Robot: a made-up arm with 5 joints.
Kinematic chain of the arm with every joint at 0, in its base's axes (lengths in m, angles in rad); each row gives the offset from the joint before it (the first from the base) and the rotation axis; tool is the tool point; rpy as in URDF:
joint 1: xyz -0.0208 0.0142 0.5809 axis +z
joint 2: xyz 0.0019 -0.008 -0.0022 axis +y
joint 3: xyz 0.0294 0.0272 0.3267 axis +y
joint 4: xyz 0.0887 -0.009 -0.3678 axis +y
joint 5: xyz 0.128 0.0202 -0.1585 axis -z
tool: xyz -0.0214 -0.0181 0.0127 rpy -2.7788 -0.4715 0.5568
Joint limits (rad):
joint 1: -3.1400..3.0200
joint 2: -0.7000..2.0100
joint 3: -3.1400..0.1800
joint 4: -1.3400..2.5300
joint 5: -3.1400..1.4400
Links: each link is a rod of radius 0.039 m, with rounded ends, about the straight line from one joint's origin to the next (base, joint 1, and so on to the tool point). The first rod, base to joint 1, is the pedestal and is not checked.
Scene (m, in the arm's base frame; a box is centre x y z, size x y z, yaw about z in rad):
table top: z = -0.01
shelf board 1: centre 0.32 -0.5 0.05 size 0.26 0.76 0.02 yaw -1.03
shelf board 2: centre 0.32 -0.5 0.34 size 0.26 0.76 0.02 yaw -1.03
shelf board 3: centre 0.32 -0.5 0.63 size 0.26 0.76 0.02 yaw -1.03
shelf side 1: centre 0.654 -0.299 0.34 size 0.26 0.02 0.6 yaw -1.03
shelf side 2: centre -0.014 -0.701 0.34 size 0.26 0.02 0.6 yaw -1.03
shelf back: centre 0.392 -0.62 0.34 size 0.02 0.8 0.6 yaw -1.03
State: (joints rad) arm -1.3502 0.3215 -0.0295 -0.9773 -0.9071
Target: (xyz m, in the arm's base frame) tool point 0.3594 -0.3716 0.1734
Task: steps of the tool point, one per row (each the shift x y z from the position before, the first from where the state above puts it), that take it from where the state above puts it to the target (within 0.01 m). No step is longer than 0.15 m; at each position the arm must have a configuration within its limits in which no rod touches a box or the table.
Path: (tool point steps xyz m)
1: 0.0297 -0.0375 -0.0685
2: 0.0297 -0.0213 -0.0767
3: 0.0263 -0.0043 -0.0820
4: 0.1093 -0.0331 -0.0357
5: 0.1163 0.0068 -0.0341

